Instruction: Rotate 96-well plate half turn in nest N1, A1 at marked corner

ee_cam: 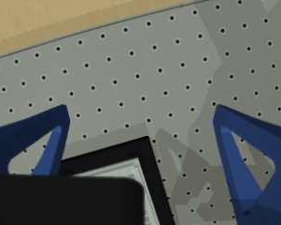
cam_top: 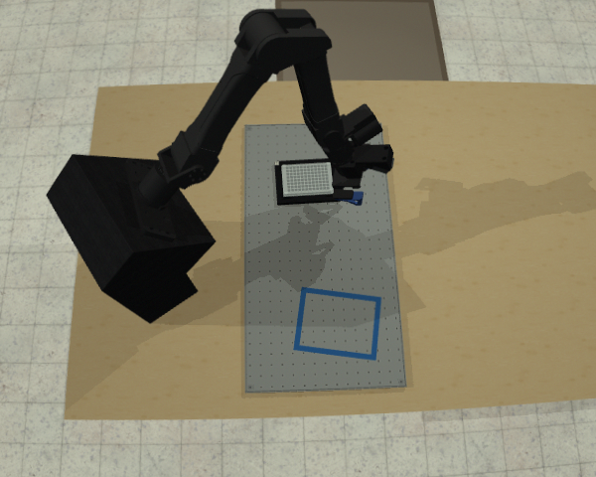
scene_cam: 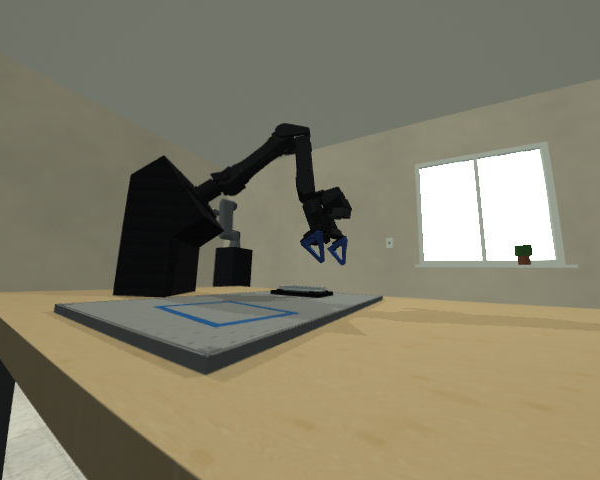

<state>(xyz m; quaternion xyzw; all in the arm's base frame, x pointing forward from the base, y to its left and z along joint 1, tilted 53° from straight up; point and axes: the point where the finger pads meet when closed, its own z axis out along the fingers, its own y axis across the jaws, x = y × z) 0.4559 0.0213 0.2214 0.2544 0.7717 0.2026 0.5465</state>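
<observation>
Right now the clear 96-well plate is 120 mm behind my hand, 60 mm to the left of it and 90 mm below it. From my hand the other things lie so: black plate nest N1 (120 mm behind, 60 mm to the left, 100 mm below); white A1 label (200 mm behind, 110 mm to the left, 90 mm below).
</observation>
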